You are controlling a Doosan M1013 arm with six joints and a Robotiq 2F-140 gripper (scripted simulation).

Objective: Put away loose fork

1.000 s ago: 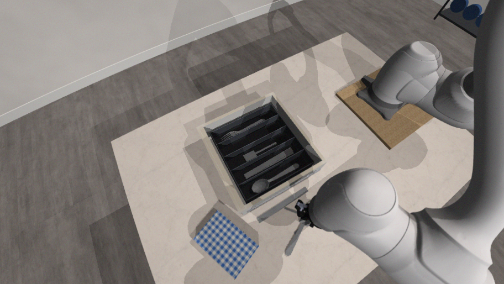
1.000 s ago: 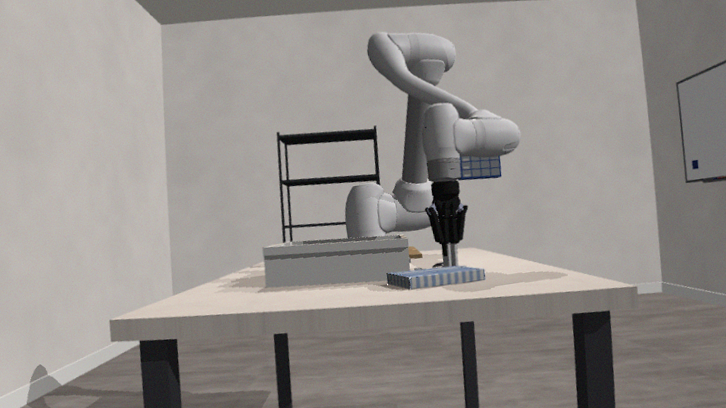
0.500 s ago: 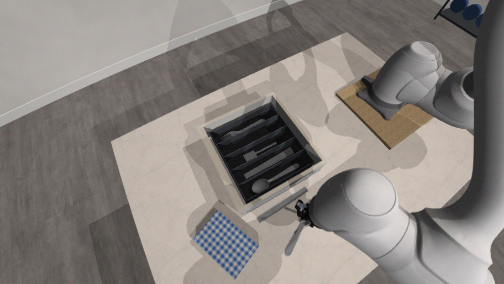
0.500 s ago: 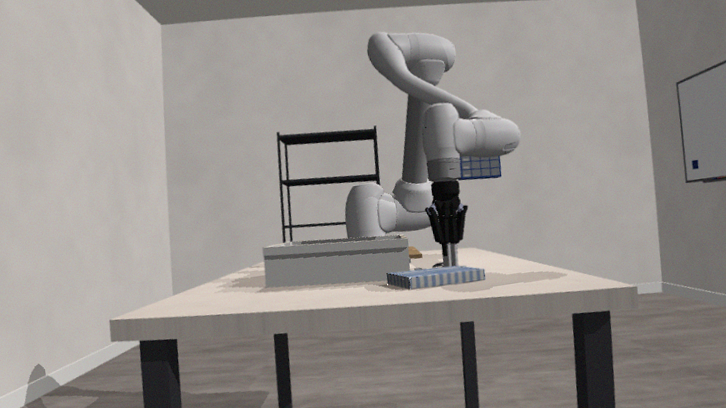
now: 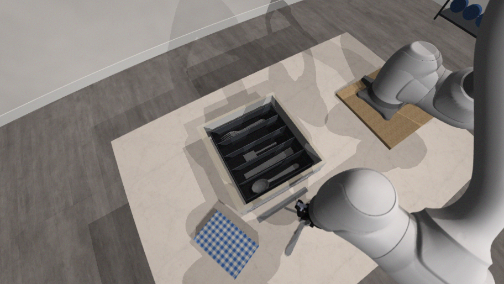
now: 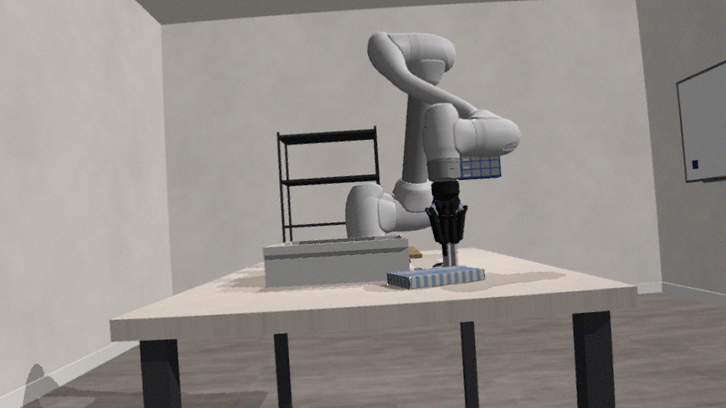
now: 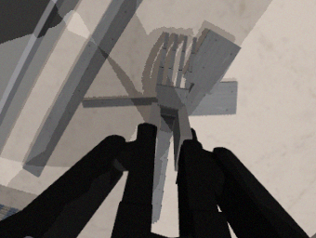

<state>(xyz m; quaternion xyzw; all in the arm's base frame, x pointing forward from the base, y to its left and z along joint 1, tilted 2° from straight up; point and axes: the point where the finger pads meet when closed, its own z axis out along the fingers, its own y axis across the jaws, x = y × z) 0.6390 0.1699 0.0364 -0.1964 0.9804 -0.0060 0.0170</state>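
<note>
Right now the cutlery tray is 30 mm behind my hand, 290 mm to the right of it and 20 mm above it.
</note>
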